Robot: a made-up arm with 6 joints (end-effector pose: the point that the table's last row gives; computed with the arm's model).
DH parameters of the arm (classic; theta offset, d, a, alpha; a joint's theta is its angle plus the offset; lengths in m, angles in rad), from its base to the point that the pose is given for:
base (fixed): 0.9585 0 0.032 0
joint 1: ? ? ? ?
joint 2: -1.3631 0 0.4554 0
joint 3: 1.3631 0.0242 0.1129 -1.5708
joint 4: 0 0.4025 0.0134 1.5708
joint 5: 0 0.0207 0.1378 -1.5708
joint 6: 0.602 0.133 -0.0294 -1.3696
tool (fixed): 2.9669 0.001 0 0
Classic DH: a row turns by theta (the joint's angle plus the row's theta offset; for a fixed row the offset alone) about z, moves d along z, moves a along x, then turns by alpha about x.
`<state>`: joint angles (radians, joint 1 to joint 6).
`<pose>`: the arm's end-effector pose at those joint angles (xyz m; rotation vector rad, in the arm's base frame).
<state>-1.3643 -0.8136 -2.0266 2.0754 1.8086 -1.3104</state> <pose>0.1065 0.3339 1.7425 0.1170 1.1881 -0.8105</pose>
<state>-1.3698 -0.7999 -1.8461 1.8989 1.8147 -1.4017</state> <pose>0.1453 0.2109 1.7314 0.2778 1.2826 -0.8976</pose>
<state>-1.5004 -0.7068 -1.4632 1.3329 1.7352 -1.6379</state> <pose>0.1867 -0.1243 1.5973 0.7070 1.6155 -1.3365</pose>
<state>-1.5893 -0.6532 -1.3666 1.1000 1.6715 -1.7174</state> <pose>0.1525 -0.2300 1.5288 0.8419 1.7533 -1.5648</pose>
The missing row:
joint 1: -0.9585 0.8517 0.0073 -1.5708
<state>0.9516 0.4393 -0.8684 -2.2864 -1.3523 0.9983</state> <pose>0.1339 0.3986 0.9290 -2.1565 1.6612 -0.0239</pose>
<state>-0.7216 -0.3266 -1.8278 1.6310 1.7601 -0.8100</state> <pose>0.3376 -0.0401 1.6835 0.2920 2.3320 -0.1751</pose>
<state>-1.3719 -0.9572 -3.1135 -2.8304 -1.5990 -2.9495</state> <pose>-0.0108 0.5115 1.3465 1.7477 0.3426 -0.9489</pose>
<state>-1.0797 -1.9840 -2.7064 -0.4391 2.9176 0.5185</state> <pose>-0.3224 0.6808 0.7965 2.6500 0.7759 0.0537</pose>
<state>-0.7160 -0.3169 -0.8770 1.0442 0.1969 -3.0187</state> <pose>0.3689 -0.4112 1.2708 -0.1908 0.8831 -2.1876</pose>
